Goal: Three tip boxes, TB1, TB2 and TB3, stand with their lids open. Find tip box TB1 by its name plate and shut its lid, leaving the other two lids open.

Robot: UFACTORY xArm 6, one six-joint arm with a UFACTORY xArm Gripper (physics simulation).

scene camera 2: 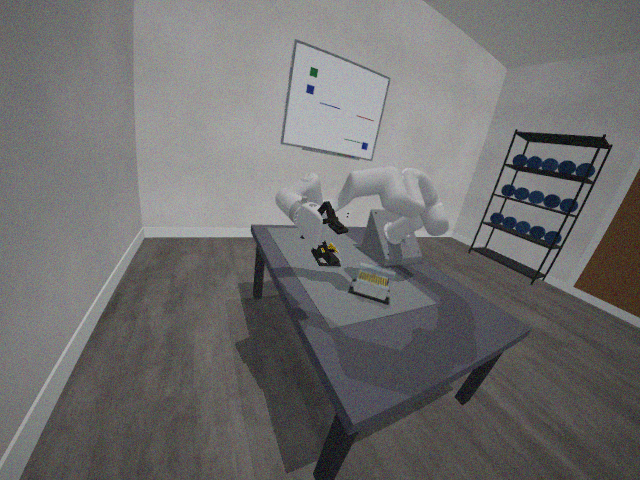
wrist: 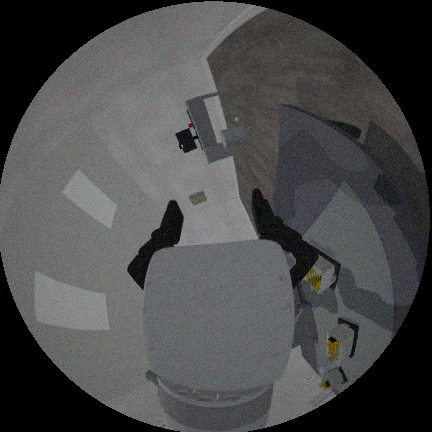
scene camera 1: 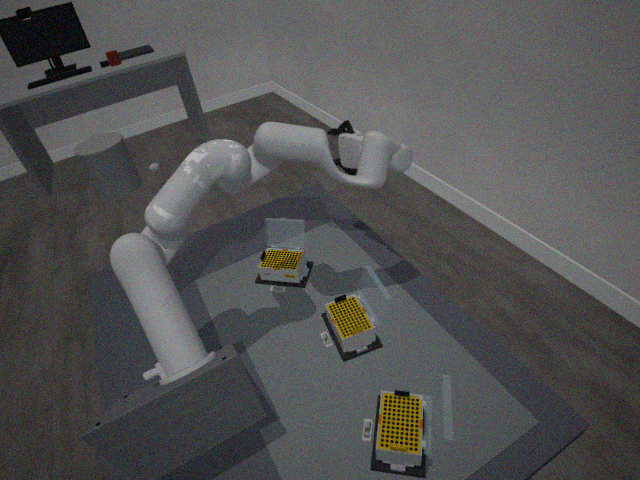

same spot on grey mat: [wrist: 363, 294] = [scene camera 1: 347, 274]
